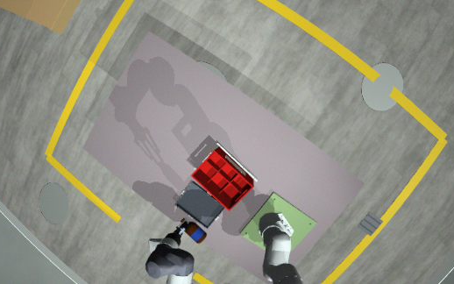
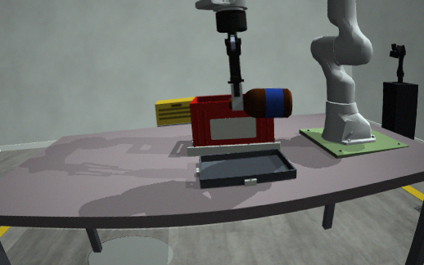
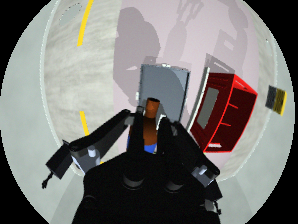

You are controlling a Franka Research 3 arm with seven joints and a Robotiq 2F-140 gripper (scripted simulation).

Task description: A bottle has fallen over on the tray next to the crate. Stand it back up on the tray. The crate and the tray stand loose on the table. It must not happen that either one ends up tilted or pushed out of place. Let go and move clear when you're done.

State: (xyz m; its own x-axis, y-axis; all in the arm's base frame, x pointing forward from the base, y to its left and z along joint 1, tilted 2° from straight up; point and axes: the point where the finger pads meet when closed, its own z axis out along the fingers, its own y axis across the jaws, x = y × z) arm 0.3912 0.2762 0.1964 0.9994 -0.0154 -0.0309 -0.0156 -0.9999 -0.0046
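My hand is 5 cm past the glass bottle and 2 cm above it. Round my hand: tray (20 cm below, 5 cm to the right, 1 cm behind); red crate (30 cm to the right, 13 cm below, 2 cm ahead).
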